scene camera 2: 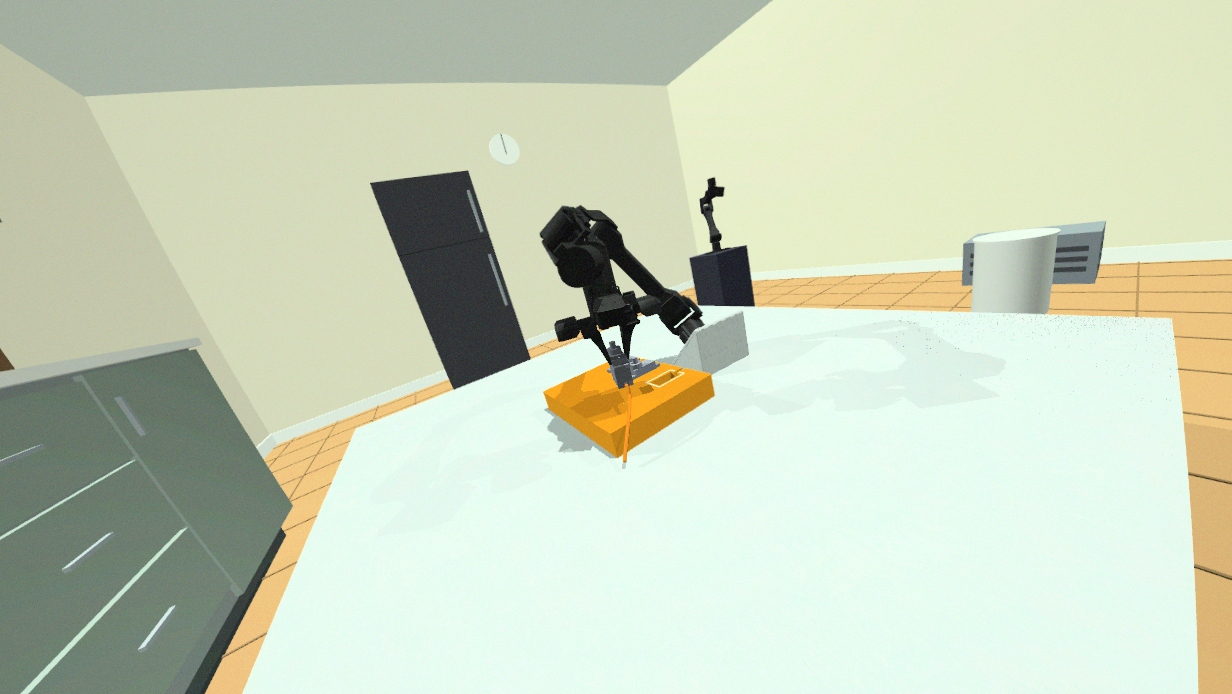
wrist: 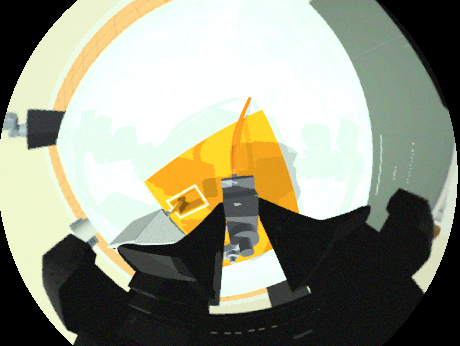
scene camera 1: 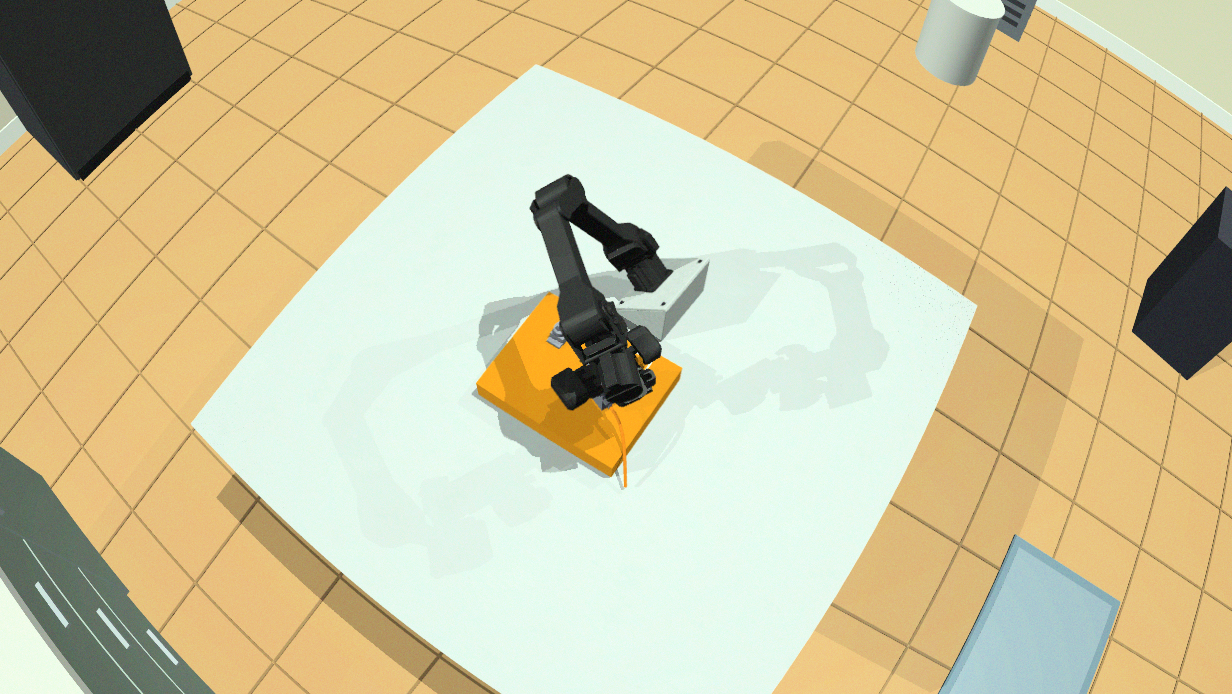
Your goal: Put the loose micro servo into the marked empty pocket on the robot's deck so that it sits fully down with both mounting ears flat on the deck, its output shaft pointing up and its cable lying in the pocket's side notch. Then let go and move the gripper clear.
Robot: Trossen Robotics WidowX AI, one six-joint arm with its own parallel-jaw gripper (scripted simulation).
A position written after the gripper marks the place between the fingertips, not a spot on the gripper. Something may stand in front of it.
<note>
In view: the gripper (scene camera 2: 618,361), a grey micro servo (scene camera 2: 620,369) and an orange deck (scene camera 1: 518,381).
The grey micro servo is seen too in the wrist view (wrist: 239,198). The gripper also shows in the wrist view (wrist: 240,204) and in scene camera 1 (scene camera 1: 605,389). The orange deck also shows in scene camera 2 (scene camera 2: 591,402) and in the wrist view (wrist: 258,152).
</note>
